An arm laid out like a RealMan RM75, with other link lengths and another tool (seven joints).
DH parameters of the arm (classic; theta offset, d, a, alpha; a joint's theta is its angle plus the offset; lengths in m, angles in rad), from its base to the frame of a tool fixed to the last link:
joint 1: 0 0.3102 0 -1.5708
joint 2: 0 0 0 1.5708
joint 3: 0 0.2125 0 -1.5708
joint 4: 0 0 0 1.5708
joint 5: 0 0.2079 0 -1.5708
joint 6: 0 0 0 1.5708
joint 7: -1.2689 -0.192 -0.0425 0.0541
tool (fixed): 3.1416 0.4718 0 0
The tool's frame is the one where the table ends.
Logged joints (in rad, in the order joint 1, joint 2, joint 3, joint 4, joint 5, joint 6, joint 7), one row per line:
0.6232 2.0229 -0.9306 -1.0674 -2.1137 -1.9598 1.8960
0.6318 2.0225 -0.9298 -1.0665 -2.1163 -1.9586 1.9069
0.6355 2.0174 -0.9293 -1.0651 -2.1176 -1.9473 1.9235
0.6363 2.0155 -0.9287 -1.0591 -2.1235 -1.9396 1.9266
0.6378 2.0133 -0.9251 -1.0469 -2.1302 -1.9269 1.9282
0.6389 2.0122 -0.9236 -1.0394 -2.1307 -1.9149 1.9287
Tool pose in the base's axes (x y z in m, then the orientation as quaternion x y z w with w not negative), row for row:
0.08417 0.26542 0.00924 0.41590 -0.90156 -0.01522 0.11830
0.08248 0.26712 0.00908 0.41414 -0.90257 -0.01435 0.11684
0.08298 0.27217 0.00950 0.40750 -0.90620 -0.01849 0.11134
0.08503 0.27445 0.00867 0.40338 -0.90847 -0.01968 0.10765
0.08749 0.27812 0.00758 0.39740 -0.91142 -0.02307 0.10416
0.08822 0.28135 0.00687 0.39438 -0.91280 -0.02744 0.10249
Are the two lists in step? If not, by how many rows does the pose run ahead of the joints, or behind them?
They are in step.
